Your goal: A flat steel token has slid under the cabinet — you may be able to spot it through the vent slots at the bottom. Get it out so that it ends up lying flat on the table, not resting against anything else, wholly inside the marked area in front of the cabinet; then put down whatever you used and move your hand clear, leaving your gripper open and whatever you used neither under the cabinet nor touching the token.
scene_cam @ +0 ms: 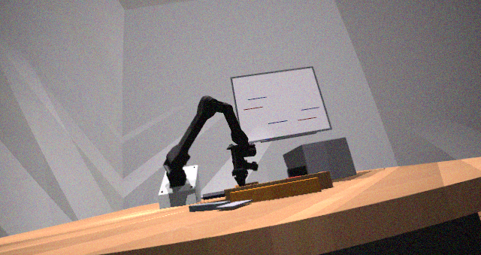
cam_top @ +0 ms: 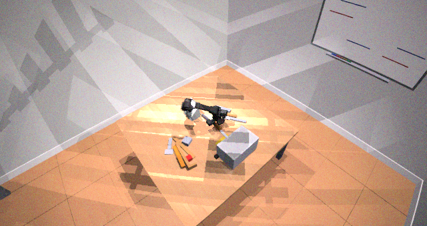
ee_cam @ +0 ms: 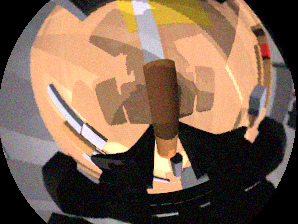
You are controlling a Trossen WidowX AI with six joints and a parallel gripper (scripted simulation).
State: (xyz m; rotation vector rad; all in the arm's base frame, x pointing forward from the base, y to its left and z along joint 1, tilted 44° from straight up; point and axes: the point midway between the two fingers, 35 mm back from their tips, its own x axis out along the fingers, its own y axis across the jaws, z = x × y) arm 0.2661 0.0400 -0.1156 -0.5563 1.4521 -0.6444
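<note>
My gripper tip is now 32 cm to the left of the grey block, 1 cm below it and 1 cm past it. The rest, counted from my gripper tip: thin wooden stick: 38 cm to the right, 2 cm ahead; red block: 40 cm to the right, 15 cm ahead, 1 cm above; grey bar: 19 cm to the left, 13 cm behind.
</note>
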